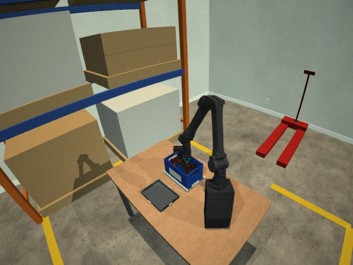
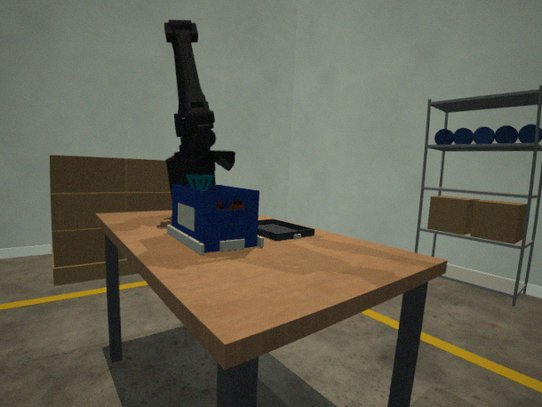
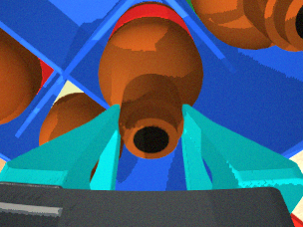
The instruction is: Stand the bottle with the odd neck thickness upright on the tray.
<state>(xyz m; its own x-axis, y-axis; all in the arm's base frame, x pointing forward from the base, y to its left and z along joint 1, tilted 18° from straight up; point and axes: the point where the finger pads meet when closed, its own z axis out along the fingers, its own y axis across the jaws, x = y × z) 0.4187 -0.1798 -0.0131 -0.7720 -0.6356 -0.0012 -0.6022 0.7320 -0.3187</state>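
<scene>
Right now my hand is 7 cm above the crate, 4 cm to the right of it and 1 cm short of it. Also, from my hand: bottle 10 cm ahead, 8 cm to the left, 6 cm below; then dark tray 32 cm to the left, 14 cm below, 2 cm ahead.
</scene>
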